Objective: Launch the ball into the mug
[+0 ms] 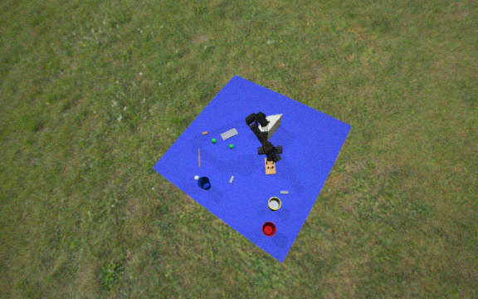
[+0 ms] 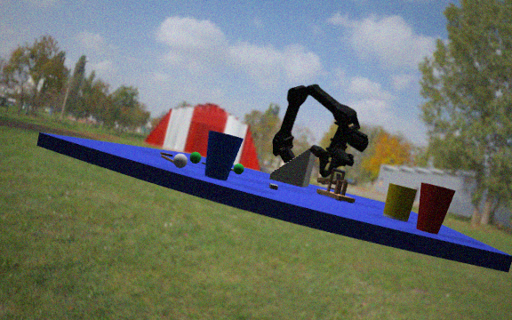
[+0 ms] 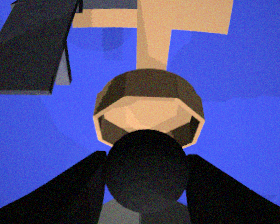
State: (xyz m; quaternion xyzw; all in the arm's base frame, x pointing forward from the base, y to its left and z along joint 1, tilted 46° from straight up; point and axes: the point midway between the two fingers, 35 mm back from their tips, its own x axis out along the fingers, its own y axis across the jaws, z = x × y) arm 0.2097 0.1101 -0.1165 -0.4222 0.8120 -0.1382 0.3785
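Right now my gripper tip is 1 cm below the dark round ball. Also, from my gripper tip: grey plate 41 cm to the right, 7 cm below, 1 cm ahead; yellow mug 34 cm ahead, 25 cm to the left, 4 cm below; blue mug 51 cm ahead, 28 cm to the right, 4 cm below.
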